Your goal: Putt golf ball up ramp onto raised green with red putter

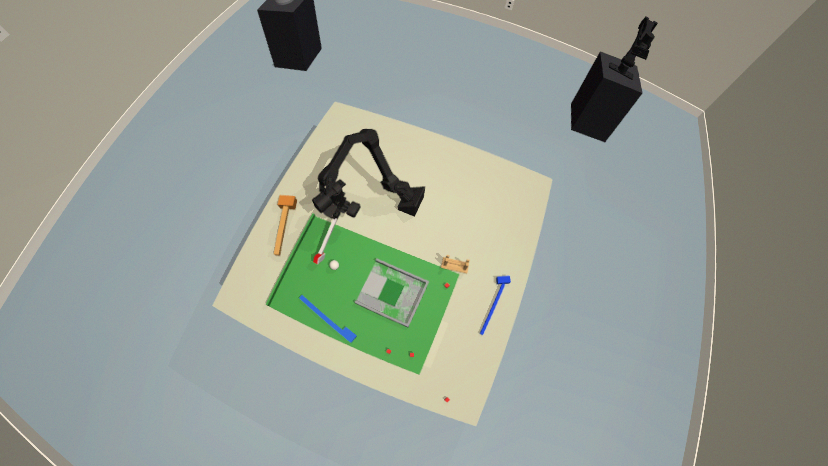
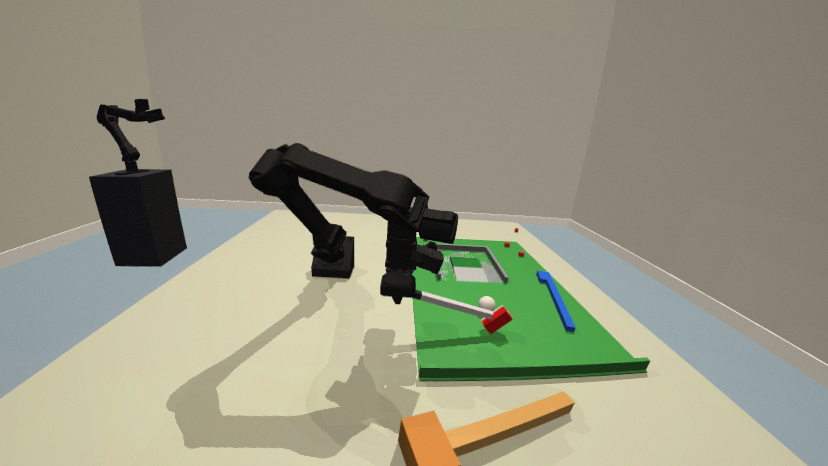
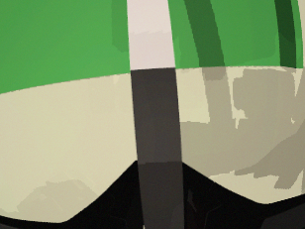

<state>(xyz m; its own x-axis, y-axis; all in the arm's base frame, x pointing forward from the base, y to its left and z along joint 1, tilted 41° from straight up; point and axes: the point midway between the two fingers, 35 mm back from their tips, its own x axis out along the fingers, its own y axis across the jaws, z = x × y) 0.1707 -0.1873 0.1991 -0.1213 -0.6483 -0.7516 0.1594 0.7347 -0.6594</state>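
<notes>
My gripper tip is 120 mm short of the red putter and 10 mm to the left of it. Also, from my gripper tip: white golf ball: 230 mm ahead, 50 mm below, 40 mm to the left; then green mat: 310 mm ahead, 190 mm to the left, 70 mm below; then wooden stand: 550 mm to the left, 80 mm ahead, 40 mm below.
</notes>
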